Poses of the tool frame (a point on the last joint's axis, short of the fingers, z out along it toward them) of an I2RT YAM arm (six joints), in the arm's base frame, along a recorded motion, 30 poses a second.
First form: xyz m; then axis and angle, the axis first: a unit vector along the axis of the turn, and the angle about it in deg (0 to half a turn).
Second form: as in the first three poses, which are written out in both.
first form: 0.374, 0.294, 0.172, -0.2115, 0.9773, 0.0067, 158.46
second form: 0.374, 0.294, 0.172, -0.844, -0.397, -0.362, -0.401, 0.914, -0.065
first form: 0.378, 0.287, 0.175, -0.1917, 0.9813, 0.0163, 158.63
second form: 0.378, 0.287, 0.175, -0.860, -0.357, -0.364, -0.369, 0.929, -0.039
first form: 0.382, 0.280, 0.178, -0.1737, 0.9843, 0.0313, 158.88
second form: 0.382, 0.280, 0.178, -0.875, -0.319, -0.365, -0.342, 0.940, -0.003
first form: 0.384, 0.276, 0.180, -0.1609, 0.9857, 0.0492, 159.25
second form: 0.384, 0.276, 0.180, -0.885, -0.290, -0.365, -0.324, 0.945, 0.037
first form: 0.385, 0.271, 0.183, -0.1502, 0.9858, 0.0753, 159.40
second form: 0.385, 0.271, 0.183, -0.892, -0.260, -0.369, -0.313, 0.945, 0.091
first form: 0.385, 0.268, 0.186, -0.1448, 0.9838, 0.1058, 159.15
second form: 0.385, 0.268, 0.186, -0.894, -0.238, -0.380, -0.313, 0.938, 0.150
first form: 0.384, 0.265, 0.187, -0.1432, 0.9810, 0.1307, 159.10
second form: 0.384, 0.265, 0.187, -0.895, -0.225, -0.386, -0.318, 0.927, 0.197
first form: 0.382, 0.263, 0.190, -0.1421, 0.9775, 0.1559, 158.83
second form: 0.382, 0.263, 0.190, -0.893, -0.212, -0.396, -0.325, 0.914, 0.243
